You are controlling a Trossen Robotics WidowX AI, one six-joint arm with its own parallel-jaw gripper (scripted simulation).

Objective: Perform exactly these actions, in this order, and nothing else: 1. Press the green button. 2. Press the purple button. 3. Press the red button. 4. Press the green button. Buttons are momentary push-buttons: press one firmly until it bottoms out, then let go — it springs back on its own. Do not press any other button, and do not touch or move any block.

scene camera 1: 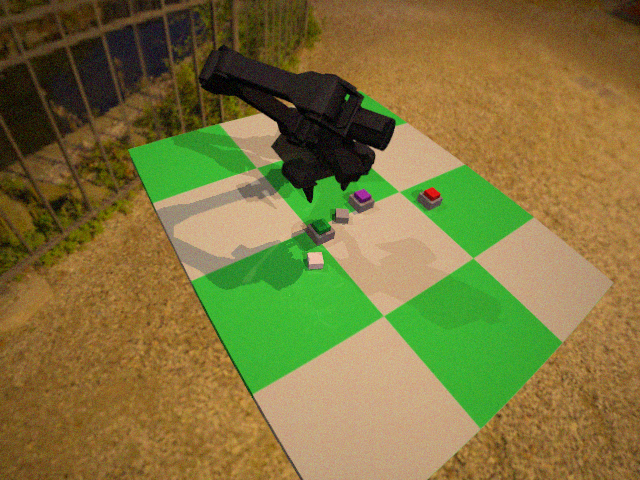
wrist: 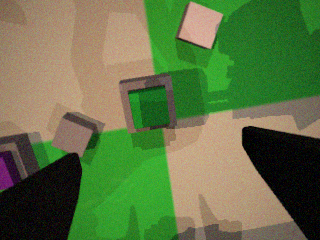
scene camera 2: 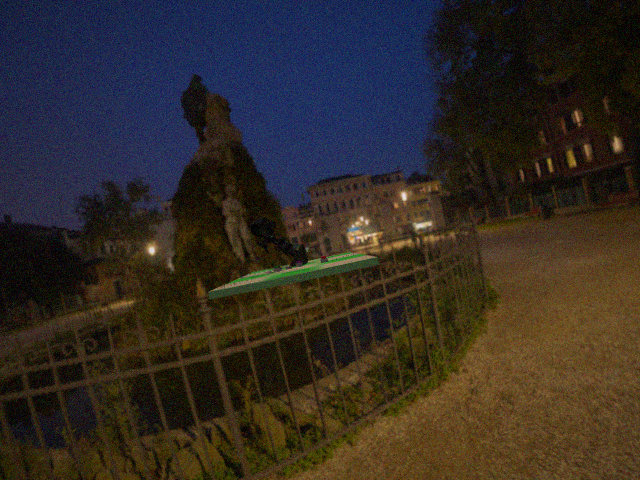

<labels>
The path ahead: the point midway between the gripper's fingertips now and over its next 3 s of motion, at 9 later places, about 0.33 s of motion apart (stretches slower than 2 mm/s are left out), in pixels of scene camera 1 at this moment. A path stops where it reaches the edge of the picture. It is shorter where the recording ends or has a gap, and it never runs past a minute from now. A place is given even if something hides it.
My gripper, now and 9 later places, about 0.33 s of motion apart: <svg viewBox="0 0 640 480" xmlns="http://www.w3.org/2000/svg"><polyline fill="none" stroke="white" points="326,195 325,209 323,216 323,217 322,221 322,226 321,226 321,223 323,211 327,195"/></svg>
</labels>
